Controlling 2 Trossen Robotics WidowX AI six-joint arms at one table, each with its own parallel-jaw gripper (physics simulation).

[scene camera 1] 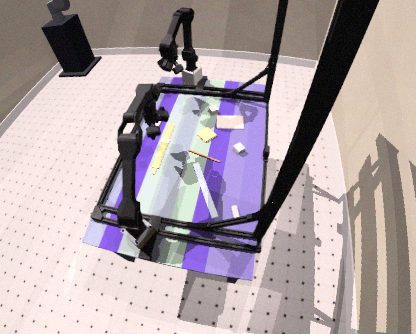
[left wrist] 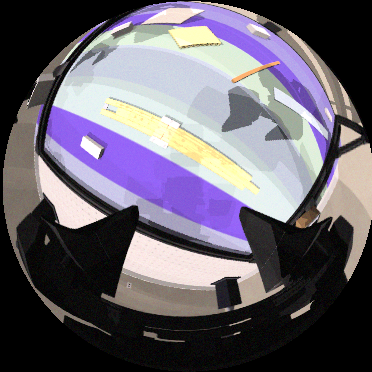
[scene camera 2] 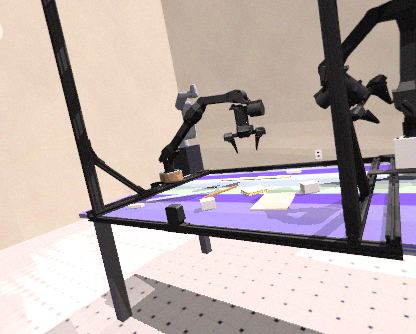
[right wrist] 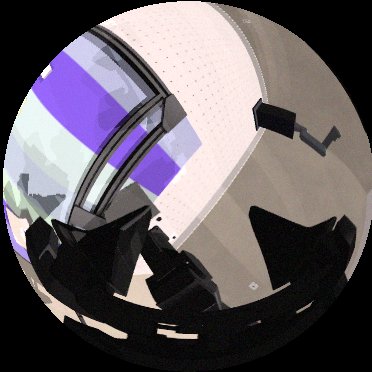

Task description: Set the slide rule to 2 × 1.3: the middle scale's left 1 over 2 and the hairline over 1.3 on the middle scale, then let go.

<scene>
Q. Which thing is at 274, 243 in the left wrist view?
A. My left gripper.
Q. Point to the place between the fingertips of my right gripper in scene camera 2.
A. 385, 113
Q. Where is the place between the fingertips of my right gripper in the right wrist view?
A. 201, 211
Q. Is my right gripper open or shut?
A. Open.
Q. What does my right gripper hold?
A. Nothing.
</scene>
